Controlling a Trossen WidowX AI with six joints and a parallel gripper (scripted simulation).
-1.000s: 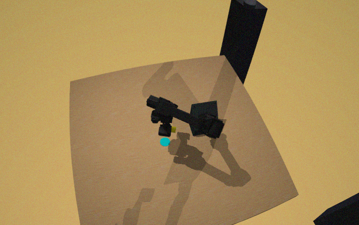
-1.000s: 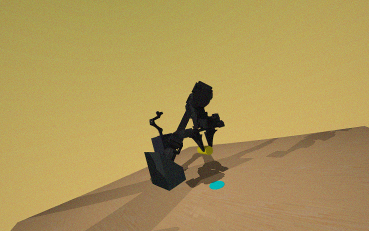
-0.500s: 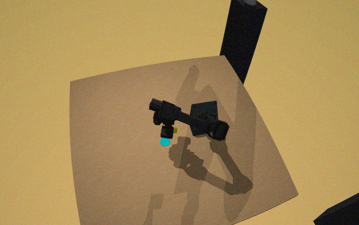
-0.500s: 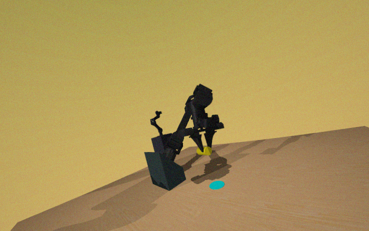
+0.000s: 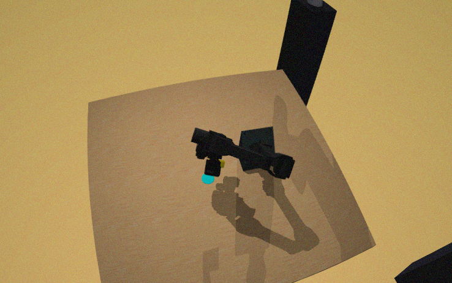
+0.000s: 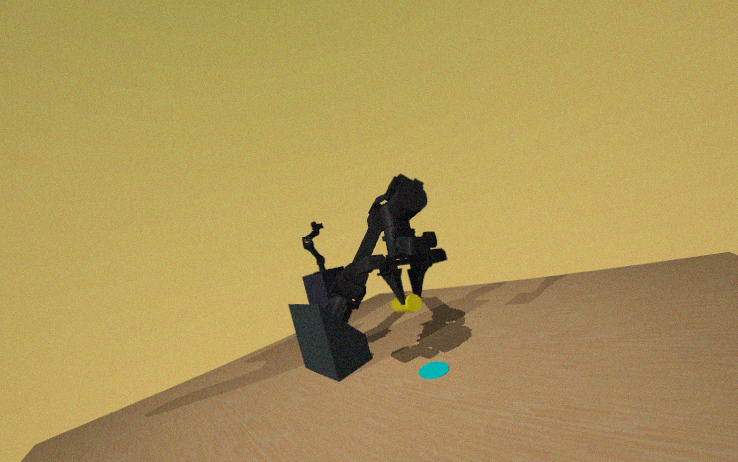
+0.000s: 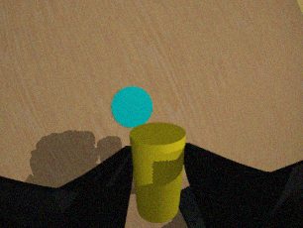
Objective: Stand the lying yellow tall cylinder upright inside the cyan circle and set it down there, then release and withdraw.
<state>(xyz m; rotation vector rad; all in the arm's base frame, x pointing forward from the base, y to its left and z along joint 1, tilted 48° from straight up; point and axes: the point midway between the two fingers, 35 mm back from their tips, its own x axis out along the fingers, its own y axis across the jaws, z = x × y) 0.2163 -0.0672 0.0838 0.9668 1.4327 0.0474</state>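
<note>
The cyan circle lies 140 mm below my gripper tip and 10 mm ahead of it. The rest, counted from my gripper tip: yellow tall cylinder 20 mm behind, 10 mm to the left.
</note>
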